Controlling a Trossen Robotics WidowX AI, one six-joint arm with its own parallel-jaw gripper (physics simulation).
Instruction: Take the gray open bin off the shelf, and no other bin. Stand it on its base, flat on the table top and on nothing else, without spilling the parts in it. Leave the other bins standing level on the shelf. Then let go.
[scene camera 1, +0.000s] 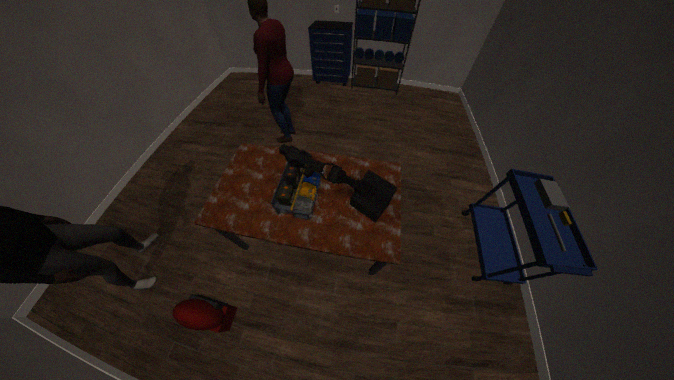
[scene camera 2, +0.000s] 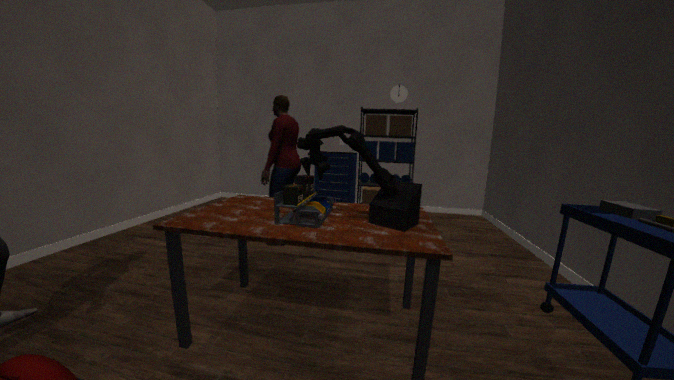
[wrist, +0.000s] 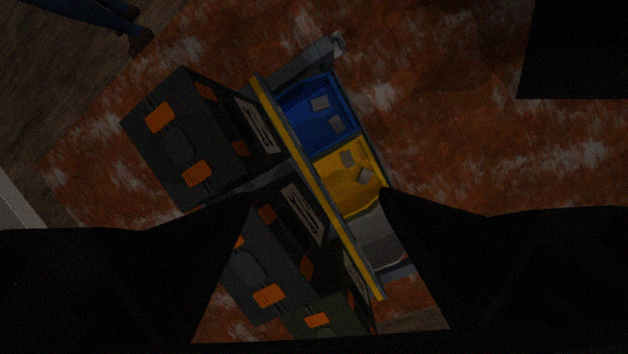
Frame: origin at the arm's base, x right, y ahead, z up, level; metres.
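Where they show: gripper, between the fingertips: (scene camera 1: 302, 170) (scene camera 2: 314, 177) (wrist: 315, 196); arm's base, origin of its link: (scene camera 1: 370, 190) (scene camera 2: 391, 193).
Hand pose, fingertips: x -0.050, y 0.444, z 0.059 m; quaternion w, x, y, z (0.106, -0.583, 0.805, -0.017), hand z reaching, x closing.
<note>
Each offset is from my fingertips to the top centre of the thing. "pt": to the spot under its first point. Level surfaces: height alone.
The gray open bin {dx -0.147, dy -0.037, dz -0.143 m} (scene camera 1: 304, 206) (scene camera 2: 308, 215) (wrist: 376, 235) sits at the near end of the lower row of the gray shelf {pt dx -0.249, dy +0.087, dz -0.159 m} (scene camera 2: 277, 212) (wrist: 299, 160). In the wrist view the right finger covers part of it, and its parts cannot be made out. The yellow bin {dx -0.038, dy -0.013, dz -0.143 m} (scene camera 1: 307, 190) (scene camera 2: 317, 206) (wrist: 350, 182) stands beside it, then the blue bin (scene camera 1: 312, 178) (wrist: 315, 117); small gray parts show in both. My gripper (scene camera 2: 314, 173) (wrist: 315, 196) is open and empty, above the shelf and apart from the bins.
Dark cases with orange latches {dx +0.064, dy +0.083, dz +0.000 m} (wrist: 182, 137) {dx -0.039, dy +0.061, dz +0.014 m} (wrist: 267, 267) and a green case {dx -0.164, dy +0.044, dz -0.025 m} (wrist: 330, 316) stand on the shelf's upper level, behind the yellow-edged rail. The shelf stands on the rusty-orange table {dz -0.224 m} (scene camera 1: 240, 210) (scene camera 2: 220, 220). The black arm base (scene camera 1: 374, 195) (scene camera 2: 395, 207) is to the right.
</note>
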